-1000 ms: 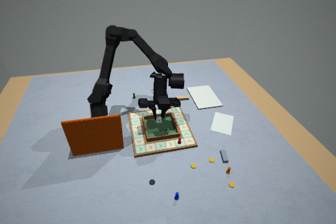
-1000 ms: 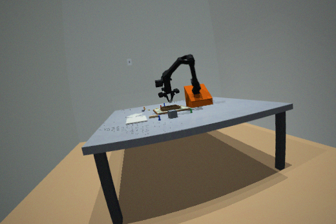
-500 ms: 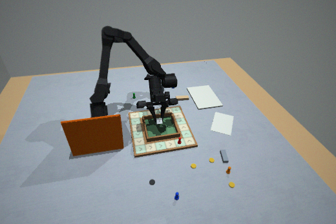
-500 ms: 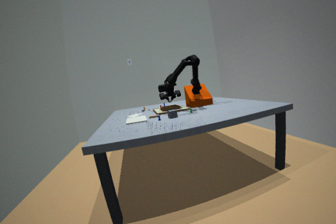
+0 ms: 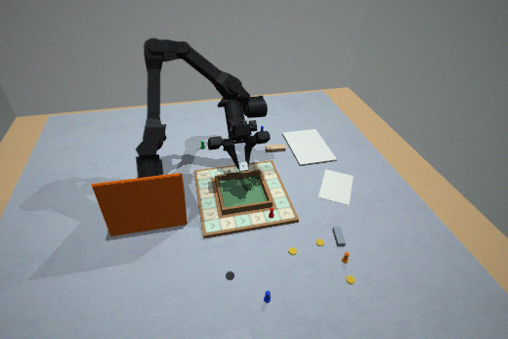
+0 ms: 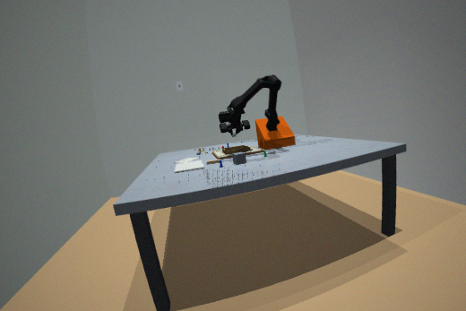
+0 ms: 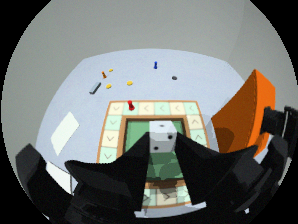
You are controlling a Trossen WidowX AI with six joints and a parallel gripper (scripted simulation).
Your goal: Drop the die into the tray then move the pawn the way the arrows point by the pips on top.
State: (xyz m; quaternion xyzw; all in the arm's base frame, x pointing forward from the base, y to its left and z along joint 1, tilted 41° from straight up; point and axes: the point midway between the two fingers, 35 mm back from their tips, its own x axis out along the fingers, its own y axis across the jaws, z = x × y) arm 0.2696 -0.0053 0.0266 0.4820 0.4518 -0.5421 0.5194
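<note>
Now: gripper tip right at the white die. Round my gripper tip: green dice tray: 120 mm below; then wooden block: 190 mm ahead, 210 mm to the left, 110 mm below; then red pawn: 60 mm ahead, 110 mm to the right, 90 mm below.
</note>
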